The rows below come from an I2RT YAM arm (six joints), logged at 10 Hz.
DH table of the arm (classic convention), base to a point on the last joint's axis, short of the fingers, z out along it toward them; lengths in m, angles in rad. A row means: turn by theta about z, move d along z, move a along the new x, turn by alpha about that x. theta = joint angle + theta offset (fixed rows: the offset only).
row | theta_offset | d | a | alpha
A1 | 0 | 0.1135 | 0.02 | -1.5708
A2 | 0 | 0 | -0.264 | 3.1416
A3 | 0.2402 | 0 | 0.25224 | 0
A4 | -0.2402 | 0 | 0.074 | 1.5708
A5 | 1.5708 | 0 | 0 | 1.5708
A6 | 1.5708 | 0.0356 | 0 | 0
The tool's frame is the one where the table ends.
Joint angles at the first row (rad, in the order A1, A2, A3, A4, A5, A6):
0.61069, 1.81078, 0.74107, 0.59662, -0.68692, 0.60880
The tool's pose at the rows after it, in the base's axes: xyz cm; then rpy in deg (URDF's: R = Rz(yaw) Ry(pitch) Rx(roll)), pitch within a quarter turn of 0, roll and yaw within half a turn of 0:
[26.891 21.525 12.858 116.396 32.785 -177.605]
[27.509 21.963 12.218 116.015 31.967 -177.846]
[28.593 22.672 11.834 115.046 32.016 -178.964]
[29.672 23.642 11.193 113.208 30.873 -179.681]
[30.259 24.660 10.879 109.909 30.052 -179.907]
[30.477 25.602 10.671 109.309 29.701 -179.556]
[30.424 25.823 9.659 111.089 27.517 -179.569]
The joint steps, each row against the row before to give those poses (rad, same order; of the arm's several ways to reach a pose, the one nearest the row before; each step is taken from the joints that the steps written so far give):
-0.00033, 0.02630, -0.00244, 0.00244, 0.01151, 0.00990
-0.00031, 0.04477, 0.02581, 0.01889, -0.00567, 0.01423
-0.00086, 0.05276, 0.04631, 0.02694, 0.00315, 0.01892
0.00355, 0.06622, 0.05401, 0.03566, -0.01585, 0.03866
0.01037, 0.05132, 0.03808, 0.06299, -0.03391, 0.05033
0.01606, 0.02858, 0.03175, 0.00782, 0.00009, 0.01596
0.00657, 0.02619, 0.00726, -0.01983, 0.01957, 0.01236

